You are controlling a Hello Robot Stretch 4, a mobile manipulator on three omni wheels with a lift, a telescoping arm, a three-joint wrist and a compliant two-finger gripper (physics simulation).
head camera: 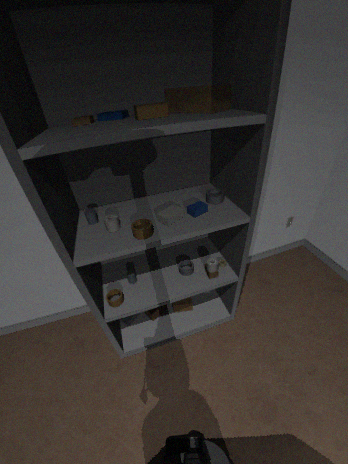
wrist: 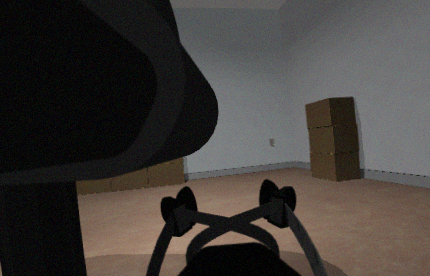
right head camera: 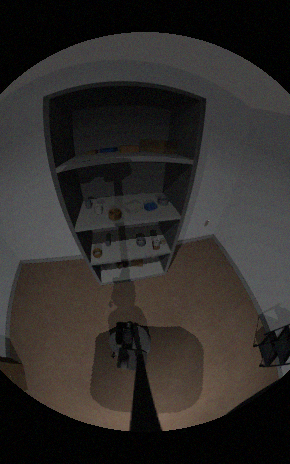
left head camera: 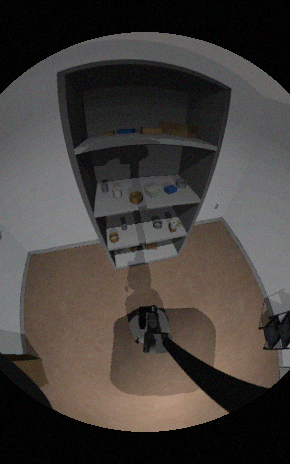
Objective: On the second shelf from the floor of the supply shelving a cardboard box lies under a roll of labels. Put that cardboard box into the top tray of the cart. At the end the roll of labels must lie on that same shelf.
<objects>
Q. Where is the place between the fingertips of my gripper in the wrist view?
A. At 227, 198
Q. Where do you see a supply shelving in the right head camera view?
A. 97, 115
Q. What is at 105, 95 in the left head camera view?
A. A supply shelving.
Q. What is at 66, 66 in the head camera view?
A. A supply shelving.
</objects>
